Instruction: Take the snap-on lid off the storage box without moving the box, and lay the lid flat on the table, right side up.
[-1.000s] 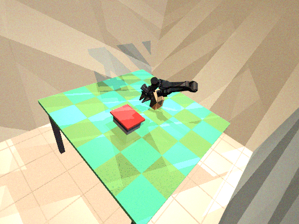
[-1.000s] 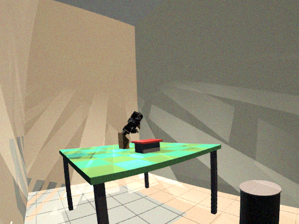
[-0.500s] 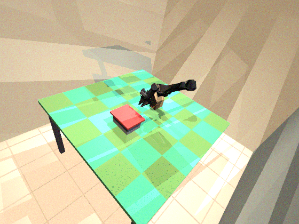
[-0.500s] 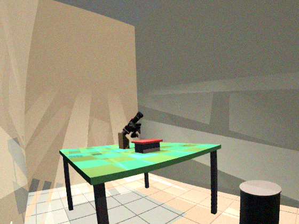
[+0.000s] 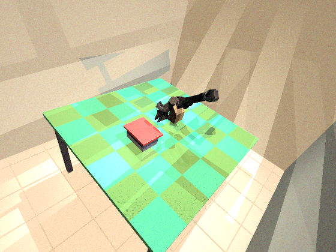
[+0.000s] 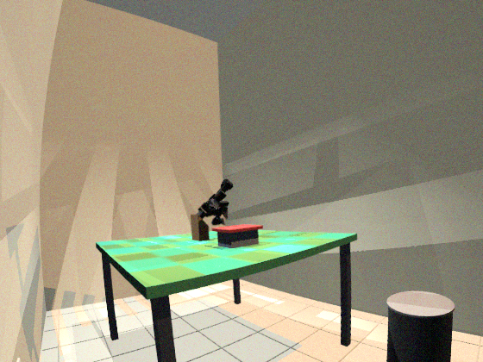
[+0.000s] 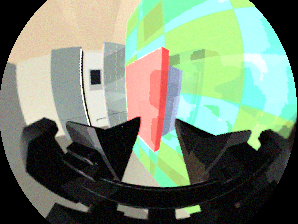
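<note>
My gripper tip is 12 cm short of the red lid, 1 cm to the right of it and 3 cm above it. Also, from my gripper tip: storage box 12 cm ahead, 1 cm to the left, 8 cm below.
</note>
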